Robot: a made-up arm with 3 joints. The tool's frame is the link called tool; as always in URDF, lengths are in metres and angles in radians. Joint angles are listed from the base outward. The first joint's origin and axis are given. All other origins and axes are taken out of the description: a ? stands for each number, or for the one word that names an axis. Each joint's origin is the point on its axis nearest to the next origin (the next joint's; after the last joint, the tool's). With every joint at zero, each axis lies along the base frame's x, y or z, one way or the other. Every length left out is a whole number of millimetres.
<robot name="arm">
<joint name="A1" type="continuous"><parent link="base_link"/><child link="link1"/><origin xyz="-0.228 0 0.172" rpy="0 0 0"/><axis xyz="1 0 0"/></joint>
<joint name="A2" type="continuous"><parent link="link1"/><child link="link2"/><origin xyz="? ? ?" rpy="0 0 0"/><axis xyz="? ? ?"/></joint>
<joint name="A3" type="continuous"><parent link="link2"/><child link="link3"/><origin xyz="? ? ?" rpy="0 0 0"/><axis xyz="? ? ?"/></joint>
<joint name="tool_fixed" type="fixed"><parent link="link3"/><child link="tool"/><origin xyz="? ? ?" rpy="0 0 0"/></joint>
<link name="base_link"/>
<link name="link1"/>
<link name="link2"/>
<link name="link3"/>
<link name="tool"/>
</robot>
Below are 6 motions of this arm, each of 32 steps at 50 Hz.
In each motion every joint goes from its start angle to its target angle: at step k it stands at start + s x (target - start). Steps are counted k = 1, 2, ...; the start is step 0. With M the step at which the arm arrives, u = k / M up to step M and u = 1 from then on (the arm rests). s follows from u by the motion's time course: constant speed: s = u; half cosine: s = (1 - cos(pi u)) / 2; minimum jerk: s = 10 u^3 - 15 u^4 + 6 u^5.
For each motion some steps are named. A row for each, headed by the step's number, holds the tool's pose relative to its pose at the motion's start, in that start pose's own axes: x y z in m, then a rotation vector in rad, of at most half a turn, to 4 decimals.
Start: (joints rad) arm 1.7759 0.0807 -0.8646
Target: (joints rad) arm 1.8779 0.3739 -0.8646
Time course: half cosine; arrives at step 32
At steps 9, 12, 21, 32:
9: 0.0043 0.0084 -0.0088 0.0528 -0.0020 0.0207
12: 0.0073 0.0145 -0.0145 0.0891 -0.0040 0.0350
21: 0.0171 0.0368 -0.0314 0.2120 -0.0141 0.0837
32: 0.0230 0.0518 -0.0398 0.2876 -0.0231 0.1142

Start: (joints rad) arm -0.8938 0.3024 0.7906
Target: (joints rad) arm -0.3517 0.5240 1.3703
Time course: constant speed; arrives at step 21
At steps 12, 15, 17, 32:
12: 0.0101 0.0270 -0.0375 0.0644 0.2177 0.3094
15: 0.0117 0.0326 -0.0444 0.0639 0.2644 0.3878
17: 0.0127 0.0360 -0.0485 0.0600 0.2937 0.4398
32: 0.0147 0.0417 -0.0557 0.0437 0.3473 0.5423

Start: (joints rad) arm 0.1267 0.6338 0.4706
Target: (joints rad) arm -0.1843 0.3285 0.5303
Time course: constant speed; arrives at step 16
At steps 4, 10, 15, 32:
4: -0.0213 -0.0093 -0.0030 -0.0221 0.0585 -0.0974
10: -0.0548 -0.0193 -0.0035 -0.0582 0.1369 -0.2465
15: -0.0836 -0.0239 -0.0006 -0.0908 0.1931 -0.3733
32: -0.0894 -0.0243 0.0003 -0.0976 0.2033 -0.3988

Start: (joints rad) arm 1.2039 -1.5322 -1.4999
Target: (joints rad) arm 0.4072 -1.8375 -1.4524
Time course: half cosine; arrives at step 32
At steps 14, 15, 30, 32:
14: 0.0140 -0.0139 0.0828 -0.1208 -0.3017 -0.0171
15: 0.0134 -0.0154 0.0929 -0.1348 -0.3380 -0.0219
30: -0.0247 -0.0298 0.1955 -0.2760 -0.7402 -0.1152
32: -0.0259 -0.0300 0.1971 -0.2782 -0.7473 -0.1175

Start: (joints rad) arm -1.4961 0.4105 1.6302
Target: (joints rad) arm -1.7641 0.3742 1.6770
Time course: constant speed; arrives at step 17
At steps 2, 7, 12, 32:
2: -0.0064 -0.0004 -0.0021 0.0061 0.0180 -0.0286
7: -0.0224 -0.0005 -0.0071 0.0219 0.0625 -0.1002
12: -0.0386 0.0008 -0.0114 0.0387 0.1062 -0.1720
32: -0.0548 0.0034 -0.0151 0.0565 0.1490 -0.2439

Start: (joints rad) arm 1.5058 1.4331 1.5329
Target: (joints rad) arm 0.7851 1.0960 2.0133
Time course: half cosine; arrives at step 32
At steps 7, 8, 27, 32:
7: -0.0155 0.0036 -0.0155 0.0381 0.1353 -0.0132
8: -0.0205 0.0049 -0.0195 0.0493 0.1745 -0.0172
27: -0.1682 0.0582 -0.0367 0.3482 1.0981 -0.1430
32: -0.1788 0.0636 -0.0314 0.3735 1.1643 -0.1548

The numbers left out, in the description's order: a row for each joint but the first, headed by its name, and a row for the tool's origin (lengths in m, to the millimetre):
A2: xyz 0 0.029 0.072, axis 0 0 1
A3: xyz 0.017 -0.185 0, axis 0 1 0
tool: xyz 0.113 0 -0.117

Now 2 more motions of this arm.
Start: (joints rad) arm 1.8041 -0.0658 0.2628
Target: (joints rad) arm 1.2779 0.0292 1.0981
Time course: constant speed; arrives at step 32
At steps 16, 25, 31, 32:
16: -0.0590 -0.0163 0.0091 -0.2574 0.4041 -0.0779
25: -0.0977 -0.0225 0.0267 -0.3889 0.6311 -0.1704
31: -0.1245 -0.0228 0.0434 -0.4683 0.7806 -0.2514
32: -0.1289 -0.0224 0.0465 -0.4807 0.8052 -0.2663

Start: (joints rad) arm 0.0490 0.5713 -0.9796
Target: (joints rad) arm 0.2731 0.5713 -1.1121
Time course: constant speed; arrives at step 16
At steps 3, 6, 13, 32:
3: 0.0004 -0.0037 0.0040 0.0193 -0.0476 -0.0296
6: 0.0004 -0.0076 0.0081 0.0379 -0.0951 -0.0597
13: -0.0009 -0.0175 0.0177 0.0785 -0.2059 -0.1318
32: -0.0021 -0.0220 0.0218 0.0947 -0.2533 -0.1635

